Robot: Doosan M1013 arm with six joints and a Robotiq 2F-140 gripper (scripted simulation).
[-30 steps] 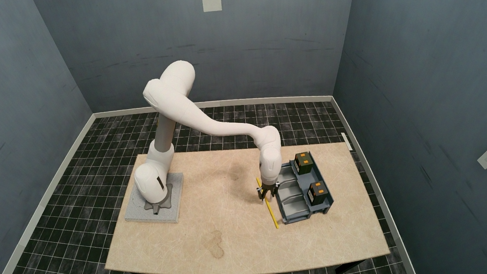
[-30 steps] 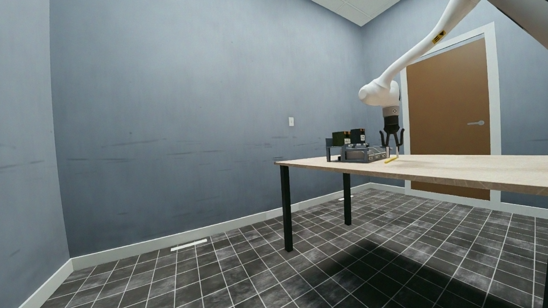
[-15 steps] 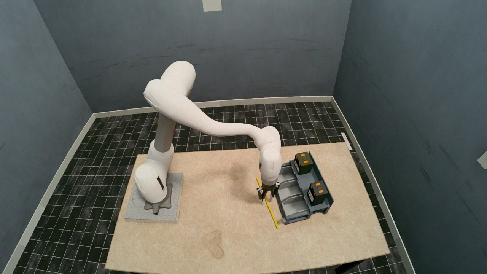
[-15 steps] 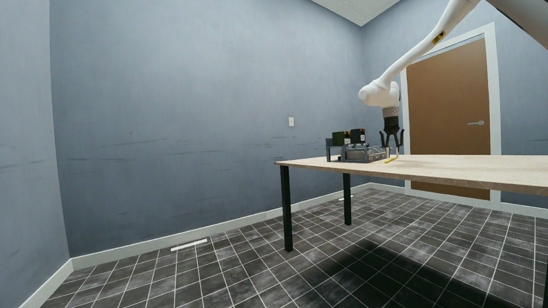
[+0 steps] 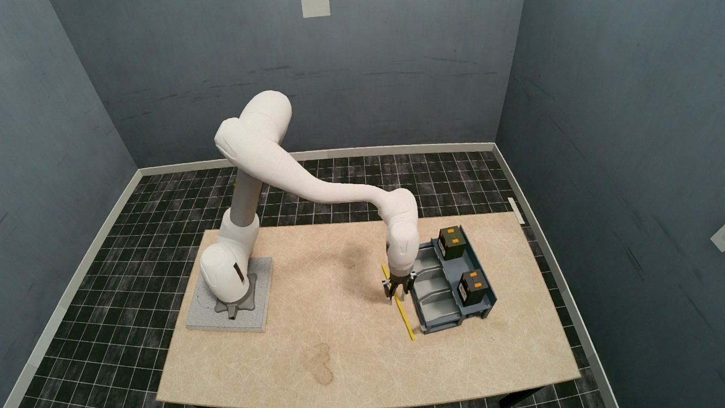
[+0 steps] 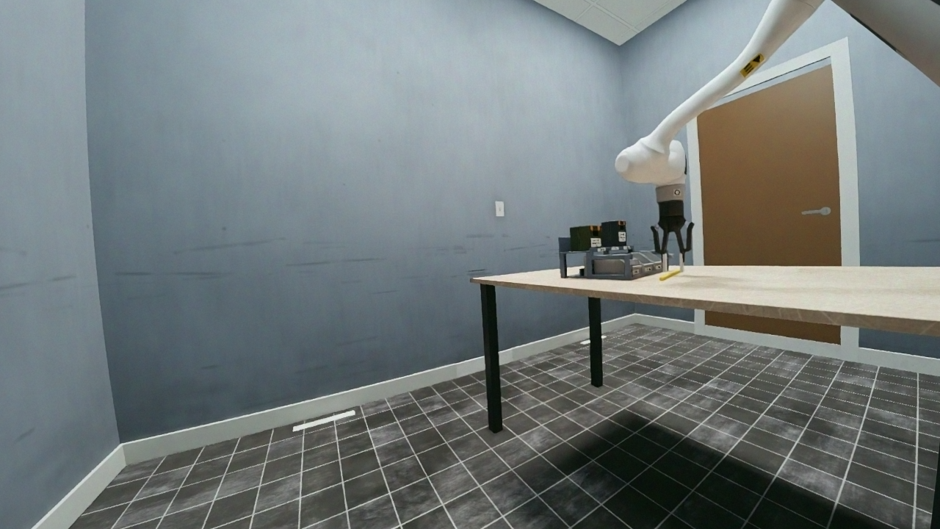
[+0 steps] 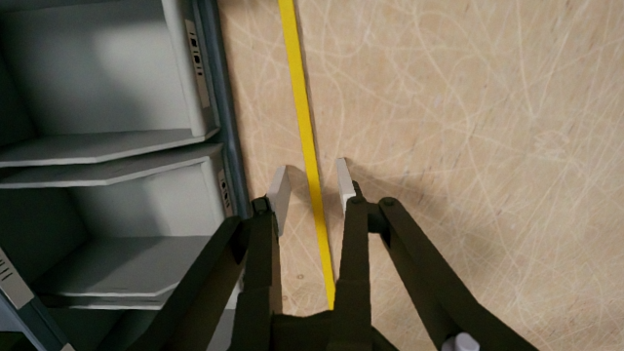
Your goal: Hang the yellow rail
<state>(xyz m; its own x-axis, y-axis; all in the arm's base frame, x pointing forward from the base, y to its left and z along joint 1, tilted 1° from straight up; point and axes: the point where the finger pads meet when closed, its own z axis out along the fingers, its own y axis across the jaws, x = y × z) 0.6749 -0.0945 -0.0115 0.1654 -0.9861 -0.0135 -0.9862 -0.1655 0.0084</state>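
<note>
The yellow rail lies 4 cm below my hand.
</note>
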